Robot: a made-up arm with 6 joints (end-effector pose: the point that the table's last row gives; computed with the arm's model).
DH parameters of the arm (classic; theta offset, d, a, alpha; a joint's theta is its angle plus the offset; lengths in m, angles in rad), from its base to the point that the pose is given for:
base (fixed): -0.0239 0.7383 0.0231 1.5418
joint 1: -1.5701 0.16 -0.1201 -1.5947
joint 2: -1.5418 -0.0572 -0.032 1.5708
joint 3: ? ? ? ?
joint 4: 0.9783 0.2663 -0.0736 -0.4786
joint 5: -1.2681 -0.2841 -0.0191 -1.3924
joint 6: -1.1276 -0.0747 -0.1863 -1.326
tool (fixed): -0.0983 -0.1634 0 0
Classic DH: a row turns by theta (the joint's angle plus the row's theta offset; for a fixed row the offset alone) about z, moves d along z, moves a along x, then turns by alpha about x.
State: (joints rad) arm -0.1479 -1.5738 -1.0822 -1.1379 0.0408 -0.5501
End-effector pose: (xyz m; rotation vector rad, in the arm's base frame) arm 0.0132 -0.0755 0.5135 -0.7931 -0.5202 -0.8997
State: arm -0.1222 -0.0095 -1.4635 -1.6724 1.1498 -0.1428
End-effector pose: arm 0.3681 -0.0012 0.8218 0.5651 -0.8458 -1.7698
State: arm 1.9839 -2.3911 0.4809 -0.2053 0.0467 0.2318
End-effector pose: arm 0.2259 -0.1687 0.5213 -0.6139 -1.5949 -0.8483
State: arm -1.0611 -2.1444 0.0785 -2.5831 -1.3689 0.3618
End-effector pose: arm 0.0038 -0.0575 0.9413 1.6205 -0.0030 -0.9461
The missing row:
joint 3: -0.0173 0.0103 -0.0032 -1.4913
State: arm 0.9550 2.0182 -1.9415 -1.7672 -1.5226 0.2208
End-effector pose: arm -0.2408 -0.3261 0.8229 0.3774 0.7466 0.9094
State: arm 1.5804 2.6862 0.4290 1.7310 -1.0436 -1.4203
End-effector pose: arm -0.1216 0.1420 0.5770 0.0376 0.1749 -1.4702
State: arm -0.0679 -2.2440 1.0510 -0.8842 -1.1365 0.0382
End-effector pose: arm -0.0845 -0.0924 1.0114 -2.0504 1.5942 1.0784
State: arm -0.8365 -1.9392 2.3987 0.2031 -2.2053 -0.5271
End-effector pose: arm 0.2211 -0.2070 0.6062 -0.3268 -1.5369 -1.9624
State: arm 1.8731 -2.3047 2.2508 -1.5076 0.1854 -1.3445
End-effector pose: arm -0.1337 0.1667 0.5302 -0.8949 1.5486 -1.3582
